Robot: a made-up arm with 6 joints.
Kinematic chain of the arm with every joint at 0, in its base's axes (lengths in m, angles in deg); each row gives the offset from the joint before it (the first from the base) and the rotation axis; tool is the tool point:
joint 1: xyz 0 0 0.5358 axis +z
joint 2: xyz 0.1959 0 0 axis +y
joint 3: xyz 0 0 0.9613 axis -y
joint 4: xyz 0 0 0.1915 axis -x
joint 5: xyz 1.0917 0 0 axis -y
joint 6: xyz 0.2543 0 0 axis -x
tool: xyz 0 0 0
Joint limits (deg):
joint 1: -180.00..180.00
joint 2: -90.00..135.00
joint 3: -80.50..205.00
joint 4: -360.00..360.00
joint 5: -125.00..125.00
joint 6: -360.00..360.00
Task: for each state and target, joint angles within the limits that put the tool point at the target. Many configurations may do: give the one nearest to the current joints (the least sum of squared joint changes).
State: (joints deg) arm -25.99 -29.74 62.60 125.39 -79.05 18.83
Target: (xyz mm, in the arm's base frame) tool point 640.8 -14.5 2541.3
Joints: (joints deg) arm 15.99 -6.85 38.70 131.02 -83.17 18.83
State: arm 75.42 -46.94 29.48 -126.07 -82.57 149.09
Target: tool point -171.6 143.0 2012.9
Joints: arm 70.03 -53.80 -16.88 -123.99 -94.79 149.09
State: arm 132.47 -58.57 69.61 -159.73 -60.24 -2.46
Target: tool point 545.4 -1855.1 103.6
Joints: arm 109.01 -88.68 93.38 -158.15 -69.19 -2.46
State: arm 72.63 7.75 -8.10 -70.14 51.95 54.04
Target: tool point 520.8 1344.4 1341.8
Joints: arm 76.68 -1.42 -20.03 -72.42 54.34 54.04
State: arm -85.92 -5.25 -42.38 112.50 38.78 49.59
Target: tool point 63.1 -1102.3 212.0
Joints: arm -93.32 23.42 -49.32 112.99 32.78 49.59
